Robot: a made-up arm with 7 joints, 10 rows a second.
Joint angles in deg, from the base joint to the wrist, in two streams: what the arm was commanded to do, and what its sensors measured. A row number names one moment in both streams.
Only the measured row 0 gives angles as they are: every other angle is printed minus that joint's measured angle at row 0.
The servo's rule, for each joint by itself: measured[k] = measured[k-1] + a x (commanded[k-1-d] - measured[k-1]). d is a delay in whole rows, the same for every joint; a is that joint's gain. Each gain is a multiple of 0.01, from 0.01 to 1. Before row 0 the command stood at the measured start. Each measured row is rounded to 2 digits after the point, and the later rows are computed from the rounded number. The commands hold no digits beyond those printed.
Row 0, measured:
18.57 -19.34 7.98 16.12 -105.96 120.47 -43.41
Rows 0 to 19, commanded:
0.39 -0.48 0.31 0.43 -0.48 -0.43 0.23
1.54 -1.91 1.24 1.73 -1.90 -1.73 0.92
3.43 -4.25 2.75 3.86 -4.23 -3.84 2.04
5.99 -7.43 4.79 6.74 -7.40 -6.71 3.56
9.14 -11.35 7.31 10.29 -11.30 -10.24 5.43
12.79 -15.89 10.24 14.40 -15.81 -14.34 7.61
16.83 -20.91 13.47 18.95 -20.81 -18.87 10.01
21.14 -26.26 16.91 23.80 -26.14 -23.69 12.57
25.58 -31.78 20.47 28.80 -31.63 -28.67 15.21
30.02 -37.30 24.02 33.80 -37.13 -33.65 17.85
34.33 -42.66 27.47 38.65 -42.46 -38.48 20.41
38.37 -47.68 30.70 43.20 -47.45 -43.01 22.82
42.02 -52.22 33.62 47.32 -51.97 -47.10 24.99
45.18 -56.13 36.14 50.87 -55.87 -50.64 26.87
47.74 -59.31 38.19 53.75 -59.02 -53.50 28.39
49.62 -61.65 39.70 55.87 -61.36 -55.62 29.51
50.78 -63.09 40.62 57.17 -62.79 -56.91 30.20
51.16 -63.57 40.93 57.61 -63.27 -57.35 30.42
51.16 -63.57 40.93 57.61 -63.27 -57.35 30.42
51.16 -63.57 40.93 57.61 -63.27 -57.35 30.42
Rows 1 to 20, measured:
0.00 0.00 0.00 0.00 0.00 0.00 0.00
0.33 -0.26 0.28 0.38 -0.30 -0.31 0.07
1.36 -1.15 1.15 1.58 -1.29 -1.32 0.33
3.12 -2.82 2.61 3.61 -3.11 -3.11 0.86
5.56 -5.31 4.59 6.40 -5.77 -5.67 1.70
8.60 -8.57 7.07 9.86 -9.20 -8.91 2.86
12.16 -12.52 9.95 13.90 -13.30 -12.77 4.33
16.13 -17.05 13.15 18.39 -17.96 -17.10 6.09
20.39 -22.02 16.57 23.20 -23.03 -21.78 8.10
24.80 -27.29 20.12 28.18 -28.36 -26.67 10.30
29.24 -32.70 23.67 33.18 -33.80 -31.63 12.64
33.57 -38.08 27.13 38.05 -39.17 -36.49 15.05
37.65 -43.26 30.38 42.63 -44.30 -41.12 17.46
41.36 -48.10 33.33 46.80 -49.06 -45.37 19.79
44.61 -52.44 35.89 50.42 -53.28 -49.11 21.98
47.27 -56.15 37.98 53.38 -56.84 -52.23 23.97
49.27 -59.12 39.55 55.60 -59.64 -54.64 25.69
50.55 -61.26 40.52 57.00 -61.59 -56.25 27.09
51.07 -62.51 40.89 57.54 -62.63 -57.03 28.12
51.15 -63.08 40.93 57.60 -63.03 -57.26 28.83
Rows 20 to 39, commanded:
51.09 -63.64 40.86 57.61 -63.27 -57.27 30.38
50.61 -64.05 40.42 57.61 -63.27 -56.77 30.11
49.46 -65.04 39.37 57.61 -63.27 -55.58 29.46
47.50 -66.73 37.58 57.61 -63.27 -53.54 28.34
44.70 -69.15 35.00 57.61 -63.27 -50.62 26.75
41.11 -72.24 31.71 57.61 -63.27 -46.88 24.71
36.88 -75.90 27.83 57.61 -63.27 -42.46 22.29
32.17 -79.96 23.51 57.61 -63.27 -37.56 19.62
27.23 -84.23 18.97 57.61 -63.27 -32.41 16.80
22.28 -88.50 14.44 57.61 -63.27 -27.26 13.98
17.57 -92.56 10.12 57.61 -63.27 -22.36 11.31
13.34 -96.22 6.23 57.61 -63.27 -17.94 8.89
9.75 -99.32 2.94 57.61 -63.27 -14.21 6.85
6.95 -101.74 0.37 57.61 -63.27 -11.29 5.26
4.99 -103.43 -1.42 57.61 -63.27 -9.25 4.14
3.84 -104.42 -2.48 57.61 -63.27 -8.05 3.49
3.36 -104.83 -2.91 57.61 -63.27 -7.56 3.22
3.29 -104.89 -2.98 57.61 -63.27 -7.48 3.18
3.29 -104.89 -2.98 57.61 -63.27 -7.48 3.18
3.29 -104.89 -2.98 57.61 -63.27 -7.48 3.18
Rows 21 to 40, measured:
51.16 -63.34 40.93 57.61 -63.18 -57.32 29.32
51.10 -63.50 40.87 57.61 -63.24 -57.28 29.65
50.68 -63.80 40.46 57.61 -63.26 -56.92 29.79
49.64 -64.47 39.47 57.61 -63.27 -55.97 29.69
47.82 -65.69 37.75 57.61 -63.27 -54.24 29.27
45.17 -67.56 35.25 57.61 -63.27 -51.67 28.49
41.72 -70.09 32.03 57.61 -63.27 -48.27 27.32
37.61 -73.23 28.21 57.61 -63.27 -44.14 25.76
32.99 -76.86 23.93 57.61 -63.27 -39.47 23.86
28.09 -80.84 19.42 57.61 -63.27 -34.46 21.67
23.15 -84.98 14.89 57.61 -63.27 -29.35 19.29
18.41 -89.07 10.55 57.61 -63.27 -24.39 16.82
14.10 -92.93 6.62 57.61 -63.27 -19.81 14.36
10.40 -96.38 3.27 57.61 -63.27 -15.83 12.03
7.47 -99.27 0.63 57.61 -63.27 -12.61 9.93
5.36 -101.52 -1.24 57.61 -63.27 -10.22 8.14
4.07 -103.09 -2.37 57.61 -63.27 -8.68 6.70
3.47 -104.03 -2.86 57.61 -63.27 -7.88 5.62
3.32 -104.49 -2.97 57.61 -63.27 -7.60 4.86
3.29 -104.71 -2.98 57.61 -63.27 -7.51 4.34

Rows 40 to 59, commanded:
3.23 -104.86 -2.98 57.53 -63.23 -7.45 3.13
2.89 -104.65 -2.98 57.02 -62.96 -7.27 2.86
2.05 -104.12 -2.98 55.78 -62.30 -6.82 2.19
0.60 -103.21 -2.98 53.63 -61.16 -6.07 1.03
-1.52 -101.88 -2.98 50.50 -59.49 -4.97 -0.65
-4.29 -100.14 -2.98 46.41 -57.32 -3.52 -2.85
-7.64 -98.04 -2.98 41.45 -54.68 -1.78 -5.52
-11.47 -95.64 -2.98 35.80 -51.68 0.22 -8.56
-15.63 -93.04 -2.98 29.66 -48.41 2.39 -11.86
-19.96 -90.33 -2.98 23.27 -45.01 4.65 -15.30
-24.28 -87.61 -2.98 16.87 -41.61 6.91 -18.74
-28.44 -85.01 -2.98 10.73 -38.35 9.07 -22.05
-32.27 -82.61 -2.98 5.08 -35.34 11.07 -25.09
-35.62 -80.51 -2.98 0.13 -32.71 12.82 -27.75
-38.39 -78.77 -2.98 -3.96 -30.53 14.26 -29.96
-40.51 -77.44 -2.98 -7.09 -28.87 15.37 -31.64
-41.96 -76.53 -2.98 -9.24 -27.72 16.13 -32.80
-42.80 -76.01 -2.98 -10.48 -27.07 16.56 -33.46
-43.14 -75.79 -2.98 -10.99 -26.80 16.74 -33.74
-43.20 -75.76 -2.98 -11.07 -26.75 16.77 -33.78
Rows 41 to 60, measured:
3.29 -104.81 -2.98 57.61 -63.27 -7.49 3.98
3.24 -104.84 -2.98 57.54 -63.25 -7.46 3.72
2.94 -104.74 -2.98 57.08 -63.07 -7.33 3.45
2.18 -104.41 -2.98 55.92 -62.59 -6.97 3.06
0.84 -103.76 -2.98 53.88 -61.70 -6.33 2.43
-1.17 -102.74 -2.98 50.87 -60.33 -5.36 1.48
-3.82 -101.34 -2.98 46.90 -58.46 -4.05 0.14
-7.07 -99.56 -2.98 42.05 -56.12 -2.44 -1.61
-10.81 -97.44 -2.98 36.49 -53.37 -0.55 -3.76
-14.91 -95.06 -2.98 30.41 -50.29 1.54 -6.27
-19.20 -92.51 -2.98 24.06 -47.02 3.75 -9.07
-23.52 -89.86 -2.98 17.66 -43.67 5.99 -12.07
-27.70 -87.24 -2.98 11.49 -40.37 8.18 -15.16
-31.58 -84.74 -2.98 5.79 -37.25 10.23 -18.24
-35.01 -82.46 -2.98 0.75 -34.44 12.07 -21.19
-37.88 -80.47 -2.98 -3.44 -32.02 13.62 -23.91
-40.12 -78.83 -2.98 -6.69 -30.07 14.86 -26.31
-41.68 -77.59 -2.98 -8.96 -28.61 15.76 -28.32
-42.63 -76.74 -2.98 -10.31 -27.66 16.33 -29.91
-43.06 -76.23 -2.98 -10.92 -27.13 16.62 -31.10

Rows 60 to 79, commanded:
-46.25 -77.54 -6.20 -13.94 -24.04 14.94 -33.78
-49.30 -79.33 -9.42 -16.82 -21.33 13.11 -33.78
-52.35 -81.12 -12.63 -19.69 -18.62 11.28 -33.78
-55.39 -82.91 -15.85 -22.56 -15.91 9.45 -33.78
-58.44 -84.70 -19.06 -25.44 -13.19 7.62 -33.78
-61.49 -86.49 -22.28 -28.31 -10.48 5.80 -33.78
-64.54 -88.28 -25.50 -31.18 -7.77 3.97 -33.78
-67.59 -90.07 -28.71 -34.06 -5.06 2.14 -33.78
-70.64 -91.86 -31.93 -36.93 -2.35 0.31 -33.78
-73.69 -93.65 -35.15 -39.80 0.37 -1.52 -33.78
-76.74 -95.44 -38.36 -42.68 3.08 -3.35 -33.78
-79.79 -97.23 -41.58 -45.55 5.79 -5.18 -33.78
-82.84 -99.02 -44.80 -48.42 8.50 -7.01 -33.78
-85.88 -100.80 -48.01 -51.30 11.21 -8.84 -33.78
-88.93 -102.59 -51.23 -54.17 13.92 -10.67 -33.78
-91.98 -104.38 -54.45 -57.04 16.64 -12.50 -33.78
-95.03 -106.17 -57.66 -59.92 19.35 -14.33 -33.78
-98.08 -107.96 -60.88 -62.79 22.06 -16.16 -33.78
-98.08 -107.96 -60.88 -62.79 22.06 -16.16 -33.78
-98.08 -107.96 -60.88 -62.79 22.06 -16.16 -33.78
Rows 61 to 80, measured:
-43.18 -75.98 -2.98 -11.05 -26.89 16.73 -31.93
-45.79 -76.82 -5.91 -13.62 -25.12 15.46 -32.50
-48.77 -78.18 -9.10 -16.47 -22.77 13.79 -32.90
-51.81 -79.77 -12.31 -19.34 -20.20 12.01 -33.17
-54.85 -81.47 -15.53 -22.21 -17.54 10.19 -33.36
-57.90 -83.21 -18.74 -25.08 -14.84 8.37 -33.49
-60.95 -84.98 -21.96 -27.95 -12.14 6.55 -33.58
-64.00 -86.76 -25.18 -30.82 -9.43 4.72 -33.64
-67.05 -88.55 -28.39 -33.70 -6.72 2.89 -33.68
-70.10 -90.34 -31.61 -36.57 -4.01 1.06 -33.71
-73.15 -92.13 -34.83 -39.44 -1.29 -0.77 -33.73
-76.20 -93.92 -38.04 -42.32 1.42 -2.60 -33.75
-79.25 -95.71 -41.26 -45.19 4.13 -4.43 -33.76
-82.30 -97.50 -44.48 -48.06 6.84 -6.26 -33.77
-85.34 -99.28 -47.69 -50.94 9.55 -8.09 -33.77
-88.39 -101.07 -50.91 -53.81 12.26 -9.92 -33.77
-91.44 -102.86 -54.13 -56.68 14.98 -11.75 -33.77
-94.49 -104.65 -57.34 -59.56 17.69 -13.58 -33.77
-97.54 -106.44 -60.56 -62.43 20.40 -15.41 -33.77
-98.00 -107.26 -60.85 -62.75 21.43 -15.94 -33.77

